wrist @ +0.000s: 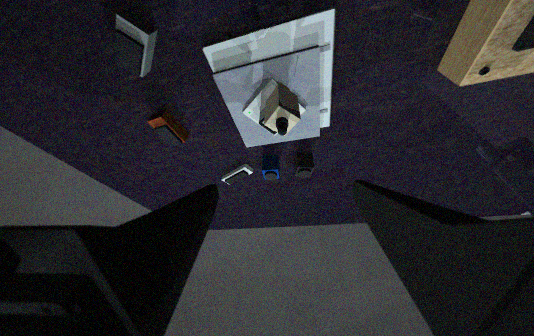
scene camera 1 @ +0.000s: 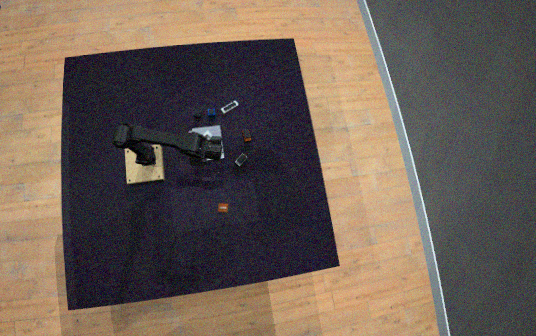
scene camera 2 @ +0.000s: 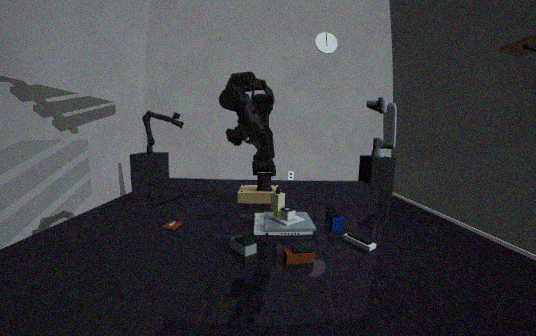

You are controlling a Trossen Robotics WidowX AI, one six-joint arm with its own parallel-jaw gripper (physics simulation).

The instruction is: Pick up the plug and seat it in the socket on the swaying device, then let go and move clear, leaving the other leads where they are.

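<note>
The plug, a cream block with a black cable stub (scene camera 2: 278,202) (wrist: 287,116), stands upright over the device (scene camera 1: 216,130) (scene camera 2: 306,223) (wrist: 231,90), a flat pale two-layer slab. A small white plate on the slab carries a grey, dark-topped socket block (scene camera 2: 287,214). The plug is beside or behind this block in the second scene view, with a yellow part showing under it; whether it is inserted cannot be told. My gripper (scene camera 1: 215,148) (wrist: 284,188) is open and empty, raised above the device and apart from the plug. The wrist view shows the plug beyond the fingertips.
Around the device lie a blue block (scene camera 1: 211,112) (scene camera 2: 338,223) (wrist: 270,162), a black block (scene camera 1: 197,116) (wrist: 304,162), a white-edged piece (scene camera 2: 361,242), an orange-and-black piece (scene camera 2: 300,257) and a grey piece (scene camera 2: 245,247). An orange tile (scene camera 1: 223,207) (scene camera 2: 172,226) lies farther off. The arm stands on a wooden base (scene camera 1: 134,172).
</note>
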